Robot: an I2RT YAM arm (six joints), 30 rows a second.
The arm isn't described. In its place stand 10 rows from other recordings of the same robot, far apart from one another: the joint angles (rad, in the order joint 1, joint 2, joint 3, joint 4, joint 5, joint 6), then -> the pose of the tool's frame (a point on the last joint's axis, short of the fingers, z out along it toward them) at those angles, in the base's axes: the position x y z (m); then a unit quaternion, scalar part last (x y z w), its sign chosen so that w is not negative.
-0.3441 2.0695 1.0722 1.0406 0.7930 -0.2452 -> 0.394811, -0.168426, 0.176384, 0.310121, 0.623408, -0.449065, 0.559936
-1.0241 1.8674 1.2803 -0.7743 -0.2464 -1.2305 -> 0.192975, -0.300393, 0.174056, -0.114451, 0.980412, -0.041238, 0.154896
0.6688 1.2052 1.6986 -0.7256 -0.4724 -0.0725 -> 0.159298, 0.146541, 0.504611, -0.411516, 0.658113, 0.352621, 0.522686
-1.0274 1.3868 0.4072 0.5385 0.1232 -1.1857 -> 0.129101, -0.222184, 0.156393, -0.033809, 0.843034, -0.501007, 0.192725
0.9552 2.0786 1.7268 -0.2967 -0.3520 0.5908 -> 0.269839, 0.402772, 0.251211, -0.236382, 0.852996, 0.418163, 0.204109
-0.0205 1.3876 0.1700 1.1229 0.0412 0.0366 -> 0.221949, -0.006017, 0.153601, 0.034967, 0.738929, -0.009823, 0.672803
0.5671 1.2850 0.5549 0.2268 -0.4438 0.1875 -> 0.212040, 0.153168, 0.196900, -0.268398, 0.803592, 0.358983, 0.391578
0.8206 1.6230 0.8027 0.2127 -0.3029 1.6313 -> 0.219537, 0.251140, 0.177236, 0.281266, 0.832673, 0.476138, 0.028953
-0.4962 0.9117 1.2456 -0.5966 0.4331 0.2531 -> 0.144842, -0.095404, 0.431577, 0.405298, 0.673491, -0.241308, 0.569135
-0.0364 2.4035 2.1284 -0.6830 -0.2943 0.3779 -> 0.529553, -0.008951, 0.193921, 0.150705, 0.932068, 0.188451, 0.270228
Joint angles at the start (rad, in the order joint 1, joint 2, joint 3, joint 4, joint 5, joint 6): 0.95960, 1.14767, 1.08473, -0.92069, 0.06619, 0.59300
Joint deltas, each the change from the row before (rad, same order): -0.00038, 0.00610, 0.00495, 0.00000, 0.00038, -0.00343; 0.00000, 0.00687, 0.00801, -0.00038, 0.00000, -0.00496; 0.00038, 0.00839, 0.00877, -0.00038, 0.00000, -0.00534; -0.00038, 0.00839, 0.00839, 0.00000, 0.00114, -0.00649; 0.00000, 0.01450, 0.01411, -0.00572, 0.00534, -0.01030; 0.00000, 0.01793, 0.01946, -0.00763, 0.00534, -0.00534; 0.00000, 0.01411, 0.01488, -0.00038, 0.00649, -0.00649; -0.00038, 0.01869, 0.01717, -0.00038, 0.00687, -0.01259; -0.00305, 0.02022, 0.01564, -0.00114, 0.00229, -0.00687; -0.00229, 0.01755, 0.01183, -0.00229, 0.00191, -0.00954; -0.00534, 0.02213, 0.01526, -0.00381, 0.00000, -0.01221; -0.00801, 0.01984, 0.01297, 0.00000, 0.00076, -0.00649; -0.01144, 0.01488, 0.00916, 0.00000, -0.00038, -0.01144; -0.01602, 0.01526, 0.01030, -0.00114, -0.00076, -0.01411
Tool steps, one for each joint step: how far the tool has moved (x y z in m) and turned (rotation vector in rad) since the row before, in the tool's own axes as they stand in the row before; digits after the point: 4 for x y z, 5 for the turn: -0.0012, 0.0007, 0.0005, 0.00114, 0.00064, -0.00319; -0.0016, 0.0011, 0.0000, -0.00042, -0.00063, -0.00491; -0.0018, 0.0013, 0.0003, -0.00019, 0.00010, -0.00566; -0.0019, 0.0011, 0.0004, 0.00114, -0.00072, -0.00617; -0.0026, 0.0015, 0.0008, 0.00778, 0.00227, -0.01073; -0.0036, 0.0021, 0.0006, 0.00775, 0.00232, -0.00580; -0.0033, 0.0018, 0.0006, 0.00532, -0.00374, -0.00646; -0.0039, 0.0021, 0.0015, 0.00705, -0.00202, -0.01244; -0.0038, 0.0016, 0.0025, 0.00641, 0.00310, -0.00484; -0.0028, 0.0012, 0.0026, 0.00681, 0.00548, -0.00837; -0.0038, 0.0010, 0.0033, 0.00790, 0.00824, -0.00871; -0.0040, 0.0002, 0.0033, 0.00793, 0.00417, -0.00033; -0.0035, -0.0012, 0.0027, 0.00799, 0.00322, -0.00222; -0.0042, -0.0023, 0.0027, 0.00997, 0.00311, -0.00096
